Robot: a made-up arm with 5 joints.
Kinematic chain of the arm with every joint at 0, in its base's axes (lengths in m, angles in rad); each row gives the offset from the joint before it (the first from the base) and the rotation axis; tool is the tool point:
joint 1: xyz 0 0 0.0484 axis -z
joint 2: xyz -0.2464 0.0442 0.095 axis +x
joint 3: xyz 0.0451 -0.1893 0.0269 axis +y
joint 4: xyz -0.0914 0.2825 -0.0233 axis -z
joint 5: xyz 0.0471 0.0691 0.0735 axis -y
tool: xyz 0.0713 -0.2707 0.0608
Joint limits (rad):
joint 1: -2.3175..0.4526
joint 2: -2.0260..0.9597
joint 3: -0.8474..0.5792
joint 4: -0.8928..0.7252
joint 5: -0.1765..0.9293
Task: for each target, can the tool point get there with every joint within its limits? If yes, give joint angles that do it. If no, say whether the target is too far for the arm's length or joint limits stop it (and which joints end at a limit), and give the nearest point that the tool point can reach.
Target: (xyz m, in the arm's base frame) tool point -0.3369 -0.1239 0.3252
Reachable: yes | joints -0.5965 -0.9144 -0.1672 0.5009 0.5994
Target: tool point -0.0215 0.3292 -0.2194
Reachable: no: joint limits stop it (at a limit: joint 1, joint 2, joint 3, joint 4, joint 5) | nearest point -0.0745 0.2535 -0.0045 | short by 0.234 m
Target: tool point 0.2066 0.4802 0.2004
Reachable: no: joint limits stop it (at a limit: joint 1, joint 4) | nearest point -0.0136 0.2778 0.1672 | short by 0.301 m
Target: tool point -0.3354 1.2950 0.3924
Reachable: no: too far | nearest point -0.1893 0.3973 0.2023 | short by 0.929 m
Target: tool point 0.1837 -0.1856 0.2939
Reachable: yes | joints -1.9373 0.0446 0.3844 0.5122 -0.0619
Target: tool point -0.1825 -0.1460 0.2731
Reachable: yes | joints -1.5491 -0.8419 -0.4102 -0.6456 0.2452
